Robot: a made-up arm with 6 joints. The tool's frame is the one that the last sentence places. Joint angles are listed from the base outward.
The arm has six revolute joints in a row. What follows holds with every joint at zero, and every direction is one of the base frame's.
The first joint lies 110 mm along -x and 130 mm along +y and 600 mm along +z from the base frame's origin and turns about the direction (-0.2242, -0.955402, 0.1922), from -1.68 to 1.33 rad.
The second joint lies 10 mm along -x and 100 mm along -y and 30 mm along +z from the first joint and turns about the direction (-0.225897, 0.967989, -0.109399), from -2.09 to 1.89 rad.
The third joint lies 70 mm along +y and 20 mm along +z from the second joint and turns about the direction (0.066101, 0.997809, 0.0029), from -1.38 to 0.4 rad.
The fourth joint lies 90 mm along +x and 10 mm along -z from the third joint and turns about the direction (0.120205, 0.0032, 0.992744), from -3.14 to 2.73 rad.
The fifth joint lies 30 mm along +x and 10 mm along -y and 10 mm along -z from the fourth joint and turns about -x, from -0.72 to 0.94 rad.
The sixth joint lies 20 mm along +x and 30 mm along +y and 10 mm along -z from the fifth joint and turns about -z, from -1.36 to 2.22 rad.
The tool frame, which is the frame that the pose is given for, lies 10 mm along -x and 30 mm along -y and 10 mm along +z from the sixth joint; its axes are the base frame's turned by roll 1.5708, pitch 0 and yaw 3.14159 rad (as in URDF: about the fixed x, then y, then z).
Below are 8 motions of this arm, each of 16 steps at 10 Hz.
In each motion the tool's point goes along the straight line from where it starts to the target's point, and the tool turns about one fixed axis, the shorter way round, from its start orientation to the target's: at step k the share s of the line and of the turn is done. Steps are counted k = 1, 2, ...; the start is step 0. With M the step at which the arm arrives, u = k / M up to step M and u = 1 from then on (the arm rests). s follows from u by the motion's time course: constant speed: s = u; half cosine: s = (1 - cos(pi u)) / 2; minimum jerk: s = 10 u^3 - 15 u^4 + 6 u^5.
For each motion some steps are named. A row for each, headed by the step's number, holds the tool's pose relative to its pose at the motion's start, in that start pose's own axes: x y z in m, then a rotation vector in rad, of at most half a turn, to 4 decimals.
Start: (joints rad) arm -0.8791 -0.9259 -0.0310 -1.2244 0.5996 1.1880
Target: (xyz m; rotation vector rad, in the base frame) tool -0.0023 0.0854 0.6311 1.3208 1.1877 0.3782
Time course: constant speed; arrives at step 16
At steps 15, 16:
15: 0.0129 -0.0008 -0.0251 -0.3501 0.3328 -0.1760
16: 0.0138 -0.0008 -0.0268 -0.3735 0.3550 -0.1877

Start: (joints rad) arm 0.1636 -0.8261 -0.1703 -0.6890 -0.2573 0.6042
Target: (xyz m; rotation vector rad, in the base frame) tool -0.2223 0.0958 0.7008 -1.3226 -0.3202 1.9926
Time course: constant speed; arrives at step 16
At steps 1, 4, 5, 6, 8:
1: 0.0041 0.0068 -0.0039 -0.0700 0.0398 0.0079
4: 0.0165 0.0271 -0.0155 -0.2801 0.1593 0.0317
5: 0.0206 0.0338 -0.0193 -0.3502 0.1992 0.0396
6: 0.0247 0.0406 -0.0232 -0.4202 0.2390 0.0475
8: 0.0329 0.0541 -0.0309 -0.5603 0.3187 0.0633

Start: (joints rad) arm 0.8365 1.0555 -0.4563 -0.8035 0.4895 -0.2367
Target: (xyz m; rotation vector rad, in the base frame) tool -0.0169 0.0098 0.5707 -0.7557 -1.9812 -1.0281
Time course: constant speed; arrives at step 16
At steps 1, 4, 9, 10, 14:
1: 0.0007 -0.0060 0.0021 0.0048 0.0747 0.0446
4: 0.0027 -0.0240 0.0083 0.0192 0.2989 0.1785
9: 0.0061 -0.0541 0.0186 0.0432 0.6726 0.4016
10: 0.0068 -0.0601 0.0207 0.0480 0.7474 0.4463
14: 0.0095 -0.0841 0.0290 0.0671 1.0463 0.6248

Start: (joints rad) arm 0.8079 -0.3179 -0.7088 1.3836 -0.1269 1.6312
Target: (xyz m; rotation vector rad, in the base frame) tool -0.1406 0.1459 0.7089 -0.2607 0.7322 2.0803
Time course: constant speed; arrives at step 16
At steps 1, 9, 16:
1: -0.0014 -0.0016 0.0000 -0.0013 -0.0604 0.0284
9: -0.0124 -0.0148 0.0004 -0.0121 -0.5439 0.2556
16: -0.0221 -0.0263 0.0007 -0.0216 -0.9669 0.4545

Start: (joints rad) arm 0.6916 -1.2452 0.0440 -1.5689 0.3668 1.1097
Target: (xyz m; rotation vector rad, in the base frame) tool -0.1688 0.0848 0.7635 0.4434 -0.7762 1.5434
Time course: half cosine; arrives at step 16
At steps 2, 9, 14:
2: 0.0009 0.0006 0.0012 -0.0180 0.0040 0.0078
9: 0.0141 0.0092 0.0181 -0.2830 0.0634 0.1221
14: 0.0227 0.0148 0.0291 -0.4556 0.1021 0.1966

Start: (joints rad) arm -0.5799 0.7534 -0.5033 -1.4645 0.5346 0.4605
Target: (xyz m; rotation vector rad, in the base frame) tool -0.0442 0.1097 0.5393 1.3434 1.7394 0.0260
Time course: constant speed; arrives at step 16
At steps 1, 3, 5, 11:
1: 0.0030 0.0006 -0.0011 -0.0331 -0.0100 0.0001
3: 0.0089 0.0017 -0.0033 -0.0994 -0.0299 0.0002
5: 0.0148 0.0029 -0.0055 -0.1657 -0.0499 0.0003
11: 0.0326 0.0063 -0.0121 -0.3645 -0.1097 0.0006

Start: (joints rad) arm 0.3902 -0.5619 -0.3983 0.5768 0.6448 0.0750
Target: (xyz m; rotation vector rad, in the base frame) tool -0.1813 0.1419 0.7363 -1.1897 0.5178 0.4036
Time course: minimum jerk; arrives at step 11
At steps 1, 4, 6, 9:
1: 0.0001 0.0005 0.0000 0.0017 -0.0057 -0.0051
4: 0.0045 0.0209 0.0006 0.0661 -0.2226 -0.2010
6: 0.0102 0.0476 0.0013 0.1505 -0.5071 -0.4578
9: 0.0167 0.0777 0.0022 0.2459 -0.8282 -0.7478

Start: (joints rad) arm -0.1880 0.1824 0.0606 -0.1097 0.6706 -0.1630
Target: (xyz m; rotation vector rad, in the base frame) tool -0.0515 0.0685 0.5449 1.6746 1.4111 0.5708
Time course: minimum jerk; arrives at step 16
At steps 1, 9, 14, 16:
1: 0.0001 -0.0001 0.0001 -0.0008 -0.0039 0.0015
9: 0.0213 -0.0297 0.0155 -0.2352 -1.0842 0.4041
14: 0.0340 -0.0475 0.0248 -0.3757 -1.7319 0.6455
16: 0.0345 -0.0483 0.0252 -0.3818 -1.7602 0.6560

